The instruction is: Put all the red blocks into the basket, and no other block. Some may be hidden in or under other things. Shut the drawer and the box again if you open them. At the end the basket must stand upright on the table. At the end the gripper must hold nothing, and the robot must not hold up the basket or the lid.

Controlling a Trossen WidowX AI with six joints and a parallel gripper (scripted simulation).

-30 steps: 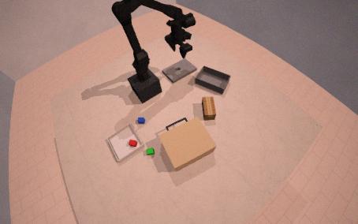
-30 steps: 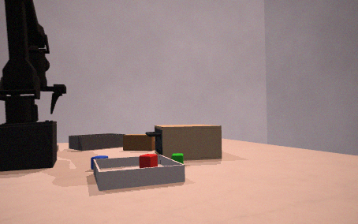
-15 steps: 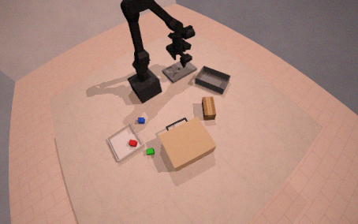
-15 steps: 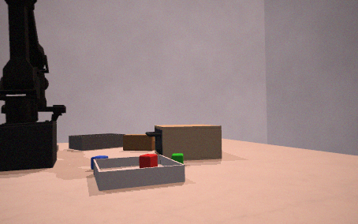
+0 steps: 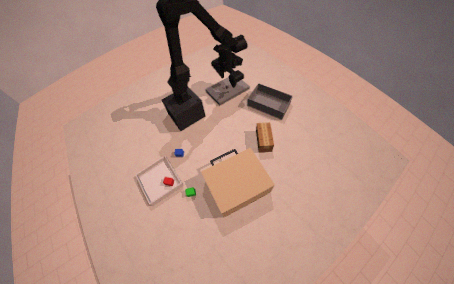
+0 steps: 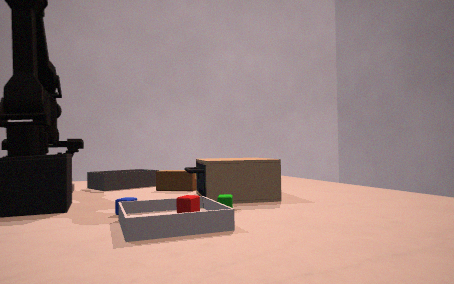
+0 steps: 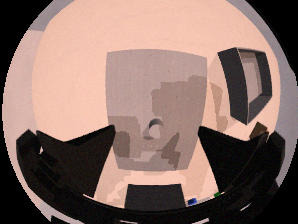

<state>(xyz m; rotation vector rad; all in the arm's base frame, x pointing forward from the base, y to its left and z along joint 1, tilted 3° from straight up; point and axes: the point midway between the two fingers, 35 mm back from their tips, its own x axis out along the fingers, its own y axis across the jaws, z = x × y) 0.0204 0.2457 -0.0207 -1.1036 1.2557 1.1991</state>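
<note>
Now: the grey flat piece 60 mm below my hand and 10 mm to the right of it. The rest, counted from my hand: small brown box (330 mm ahead, 100 mm to the right, 50 mm below); blue block (400 mm to the right, 140 mm ahead, 70 mm below); drawer (380 mm ahead, 310 mm to the right, 40 mm below).
</note>
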